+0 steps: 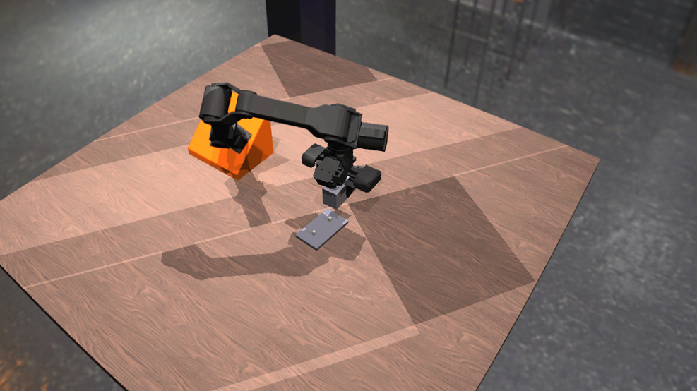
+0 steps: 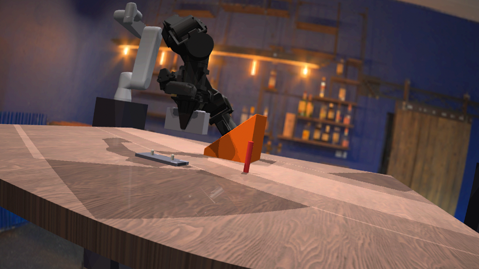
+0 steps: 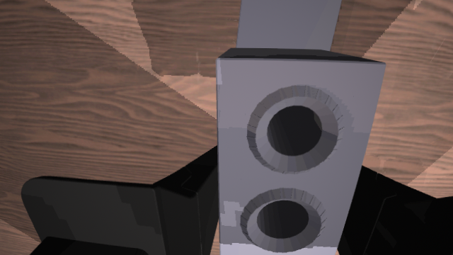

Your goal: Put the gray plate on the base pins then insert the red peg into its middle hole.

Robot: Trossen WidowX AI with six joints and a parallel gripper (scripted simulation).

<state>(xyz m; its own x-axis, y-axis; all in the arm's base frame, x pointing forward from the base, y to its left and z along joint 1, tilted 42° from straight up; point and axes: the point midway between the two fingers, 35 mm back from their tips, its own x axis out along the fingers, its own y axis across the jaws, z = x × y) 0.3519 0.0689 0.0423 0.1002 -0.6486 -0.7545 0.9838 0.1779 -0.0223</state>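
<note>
Now: the base 80 mm below my gripper tip, 60 mm to the right of it and 10 mm behind it. From my gripper tip the other things lie so: gray plate 30 mm above; red peg 130 mm behind, 120 mm to the left, 50 mm below.
</note>
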